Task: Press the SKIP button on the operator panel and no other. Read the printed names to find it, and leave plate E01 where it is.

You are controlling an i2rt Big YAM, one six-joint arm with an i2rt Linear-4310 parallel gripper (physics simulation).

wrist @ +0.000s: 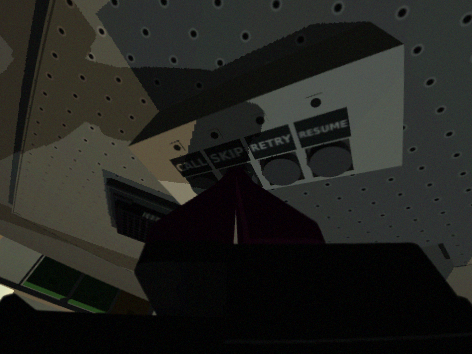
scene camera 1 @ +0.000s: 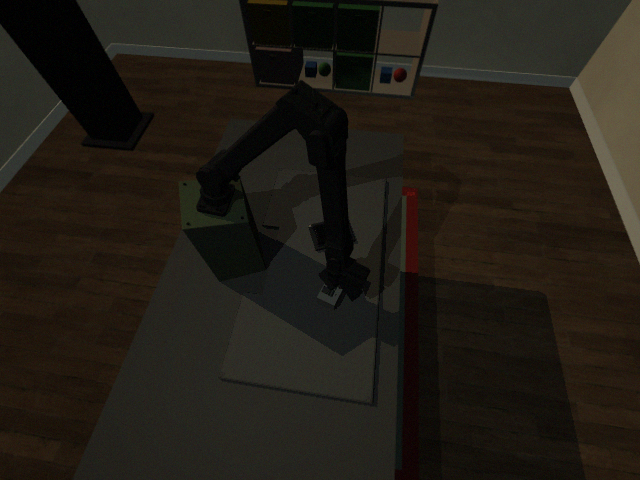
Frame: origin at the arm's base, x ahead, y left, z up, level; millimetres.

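Where they show: gripper, between the fingertips: [wrist: 235,176]; arm's base, origin of its link: [scene camera 1: 216,199].
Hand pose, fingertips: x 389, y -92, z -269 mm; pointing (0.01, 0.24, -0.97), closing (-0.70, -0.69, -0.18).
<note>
Things, the pixels of their top centre, and the offset from my fingertips. "spot": a spot on its surface instead. Level surfaces: height alone.
- operator panel, centre of its top: [wrist: 249,157] [scene camera 1: 335,281] dx -1, dy -8, dz -13 mm
- CALL, centre of its top: [wrist: 190,165] dx +18, dy +33, dz -16 mm
- SKIP, centre of its top: [wrist: 226,155] dx +8, dy +5, dz -16 mm
- RETRY, centre of its top: [wrist: 270,143] dx -2, dy -23, dz -16 mm
- RESUME, centre of its top: [wrist: 322,129] dx -12, dy -52, dz -16 mm
- SKIP button, centre of its top: [wrist: 240,181] dx -13, dy +12, dz -13 mm
- dark gridded plate, centre of its top: [wrist: 157,236] [scene camera 1: 331,230] dx -45, dy +222, dz -43 mm
- perforated board, height of its surface: dz -69 mm
- grey table, height of its surface: dz -82 mm
- dark rectangular holder, a spot on its surface: [scene camera 1: 317,237] spot: dx -96, dy +183, dz -44 mm
The operator panel [scene camera 1: 329,296] [wrist: 378,105] is a pale box with a row of round buttons under printed names. In the wrist view they read CALL [wrist: 191,164], SKIP [wrist: 226,154], RETRY [wrist: 270,142] and RESUME [wrist: 322,126]. My gripper [wrist: 235,176] is shut and empty. Its dark fingertips overlap the SKIP button [wrist: 246,169] and hide much of it; whether they touch it cannot be told. In the scene view the gripper is over the panel, its fingertips hard to make out. A dark gridded plate [wrist: 131,218], its label unreadable, lies beyond the panel, partly behind the fingers.
The panel stands on a perforated board [scene camera 1: 299,356] [wrist: 280,30] on the grey table [scene camera 1: 170,403]. A dark rectangular holder [scene camera 1: 316,237] is beside the forearm. The green arm base [scene camera 1: 227,253] is at left. A red strip [scene camera 1: 410,320] runs along the right edge. A shelf unit [scene camera 1: 419,67] stands behind.
</note>
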